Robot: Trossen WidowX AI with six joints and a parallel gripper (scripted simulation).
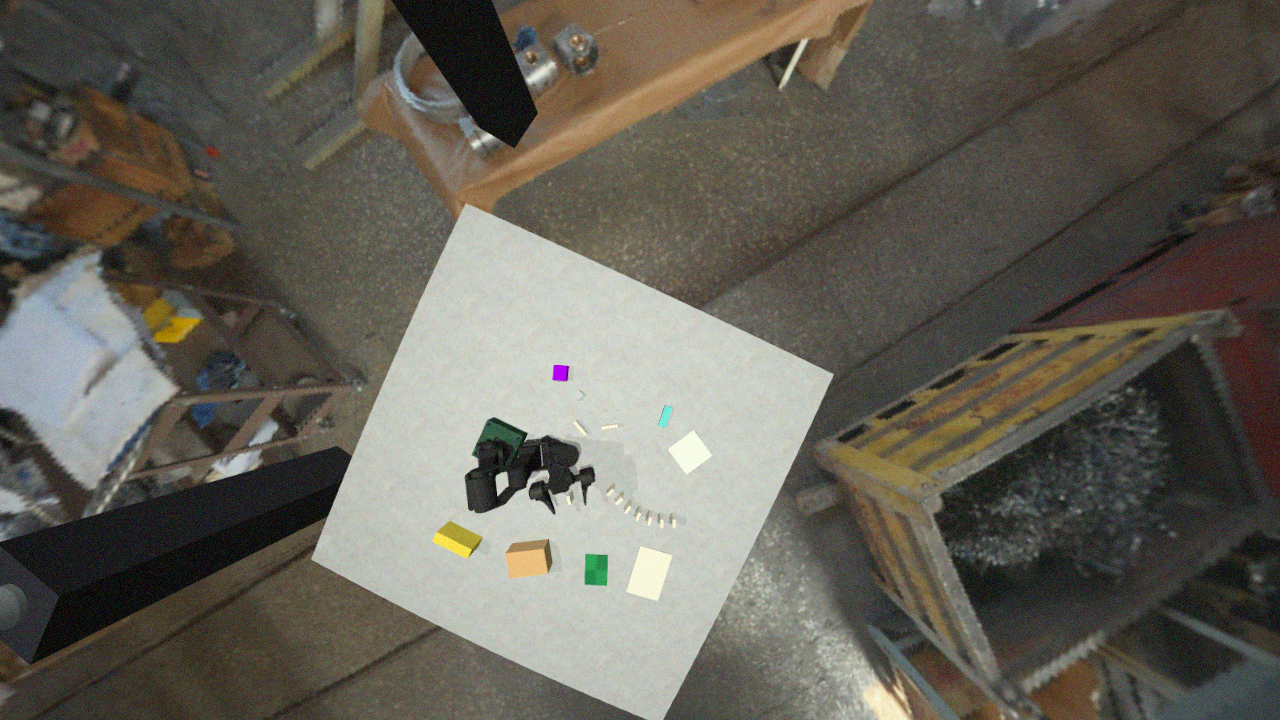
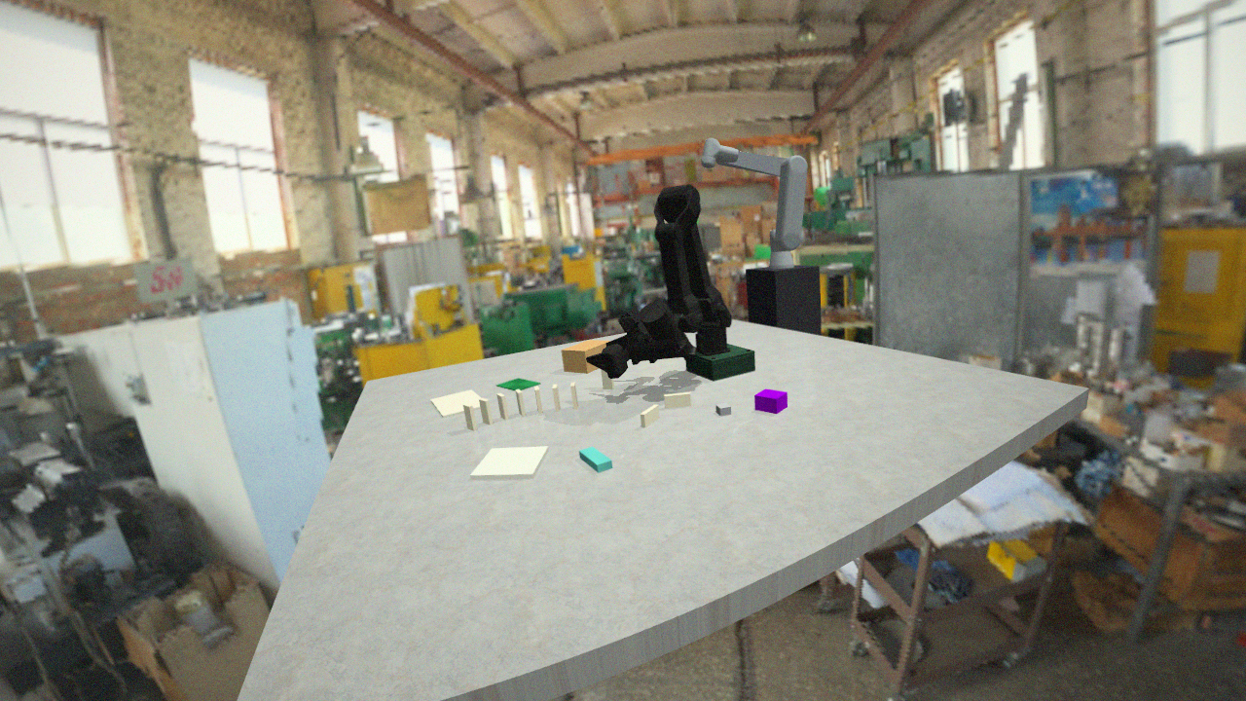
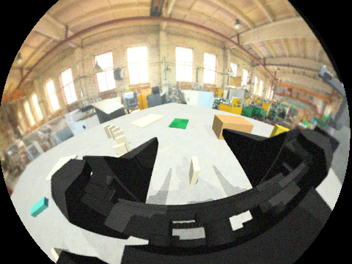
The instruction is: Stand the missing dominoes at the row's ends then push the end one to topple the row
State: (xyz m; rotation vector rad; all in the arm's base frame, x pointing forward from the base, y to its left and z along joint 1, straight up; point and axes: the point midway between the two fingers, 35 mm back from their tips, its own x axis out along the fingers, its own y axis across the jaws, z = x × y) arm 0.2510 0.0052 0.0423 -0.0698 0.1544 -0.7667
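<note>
Right now my gripper tip is 290 mm to the right of the grey cube, 160 mm past it and 80 mm above it. Also, from my gripper tip: cream tile: 330 mm ahead, 90 mm to the right, 80 mm below; tan box: 230 mm to the right, 60 mm below, 20 mm behind; green tile: 180 mm ahead, 170 mm to the right, 90 mm below.
</note>
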